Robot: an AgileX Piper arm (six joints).
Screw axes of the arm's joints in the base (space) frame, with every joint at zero. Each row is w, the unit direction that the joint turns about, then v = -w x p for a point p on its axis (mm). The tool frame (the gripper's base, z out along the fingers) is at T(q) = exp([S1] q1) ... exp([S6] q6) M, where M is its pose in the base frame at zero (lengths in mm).
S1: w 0 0 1 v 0.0 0.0 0.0
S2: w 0 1 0 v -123.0 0.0 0.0
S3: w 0 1 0 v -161.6 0.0 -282.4
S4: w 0.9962 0 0.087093 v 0.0 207.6 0.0
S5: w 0 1 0 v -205.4 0.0 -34.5
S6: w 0.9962 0 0.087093 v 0.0 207.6 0.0
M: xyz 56.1 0.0 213.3 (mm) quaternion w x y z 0.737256 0 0.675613 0
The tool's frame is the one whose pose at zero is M.
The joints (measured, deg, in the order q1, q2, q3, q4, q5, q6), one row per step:
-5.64, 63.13, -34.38, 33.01, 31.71, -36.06
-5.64, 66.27, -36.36, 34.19, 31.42, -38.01
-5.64, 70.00, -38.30, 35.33, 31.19, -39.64
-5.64, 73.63, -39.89, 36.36, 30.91, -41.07
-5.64, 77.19, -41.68, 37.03, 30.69, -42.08
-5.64, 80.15, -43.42, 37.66, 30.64, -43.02
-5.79, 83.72, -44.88, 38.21, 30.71, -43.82
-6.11, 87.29, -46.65, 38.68, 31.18, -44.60
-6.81, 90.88, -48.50, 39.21, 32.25, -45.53
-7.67, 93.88, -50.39, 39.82, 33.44, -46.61
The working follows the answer.
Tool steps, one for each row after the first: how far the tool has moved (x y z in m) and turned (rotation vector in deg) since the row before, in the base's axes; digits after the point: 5 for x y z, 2 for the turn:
0.01241, -0.00062, -0.00051, -0.12, 0.37, 0.83
0.01356, -0.00074, -0.00386, 0.13, 1.11, 0.62
0.01237, -0.00076, -0.00623, 0.16, 1.37, 0.47
0.01255, -0.00098, -0.00610, 0.09, 1.28, 0.34
0.01101, -0.00072, -0.00463, 0.12, 0.88, 0.39
0.01080, -0.00137, -0.00961, 0.27, 1.90, 0.23
0.01101, -0.00201, -0.00924, 0.38, 1.89, 0.29
0.01025, -0.00345, -0.01002, 0.67, 2.20, 0.30
0.00920, -0.00426, -0.00751, 0.71, 1.58, 0.28

Tool pose at each row, in the base's axes (x y z in m, rotation vector in deg; rounded; the steps above come from the unrounded poses):
0.20145, 0.00627, 0.24365, -8.98, 138.90, 14.75
0.21385, 0.00565, 0.24314, -10.00, 139.26, 15.03
0.22742, 0.00491, 0.23927, -10.60, 140.32, 15.62
0.23979, 0.00415, 0.23304, -10.99, 141.64, 16.25
0.25234, 0.00317, 0.22695, -11.25, 142.88, 16.72
0.26334, 0.00245, 0.22232, -11.61, 143.71, 17.17
0.27414, 0.00108, 0.21271, -11.59, 145.52, 17.94
0.28515, -0.00093, 0.20347, -11.62, 147.30, 18.87
0.29541, -0.00438, 0.19345, -11.50, 149.32, 20.25
0.30460, -0.00864, 0.18594, -11.42, 150.70, 21.57

